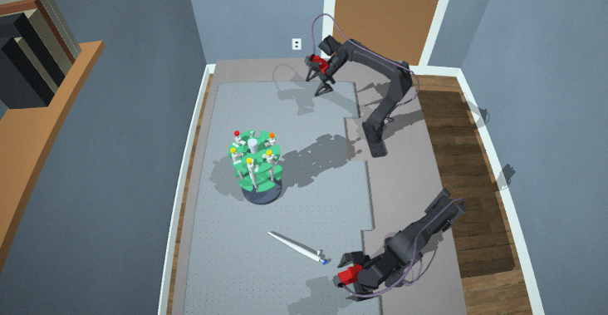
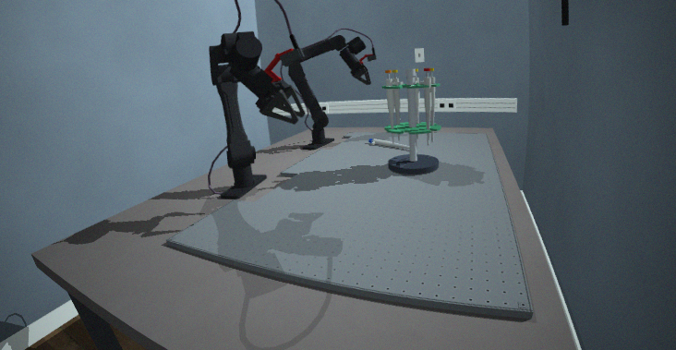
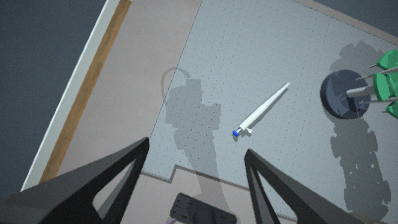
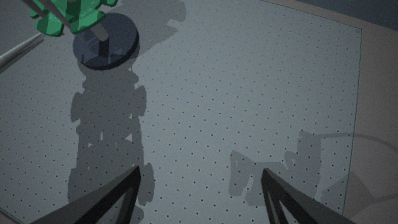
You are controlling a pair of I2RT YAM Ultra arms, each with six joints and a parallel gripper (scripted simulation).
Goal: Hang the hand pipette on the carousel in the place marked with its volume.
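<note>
My left gripper is now 26 cm above the white hand pipette, 20 cm to the left of it and 12 cm short of it.
</note>
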